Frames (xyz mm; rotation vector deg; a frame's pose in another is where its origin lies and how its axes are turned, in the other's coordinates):
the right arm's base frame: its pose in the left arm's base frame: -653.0 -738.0 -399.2 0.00 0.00 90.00
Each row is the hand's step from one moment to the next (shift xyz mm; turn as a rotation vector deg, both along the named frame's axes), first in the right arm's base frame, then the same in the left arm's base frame.
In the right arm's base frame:
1: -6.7 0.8 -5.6 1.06 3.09 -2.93
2: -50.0 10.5 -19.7 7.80 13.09 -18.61
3: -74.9 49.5 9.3 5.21 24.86 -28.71
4: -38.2 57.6 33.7 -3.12 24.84 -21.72
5: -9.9 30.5 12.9 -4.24 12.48 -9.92
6: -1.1 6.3 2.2 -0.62 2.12 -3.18
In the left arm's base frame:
1: -0.8 -6.7 -5.6 -3.09 1.06 -2.93
2: -10.5 -50.0 -19.7 -13.09 7.80 -18.61
3: -49.5 -74.9 9.3 -24.86 5.21 -28.71
4: -57.6 -38.2 33.7 -24.84 -3.12 -21.72
5: -30.5 -9.9 12.9 -12.48 -4.24 -9.92
6: -6.3 -1.1 2.2 -2.12 -0.62 -3.18

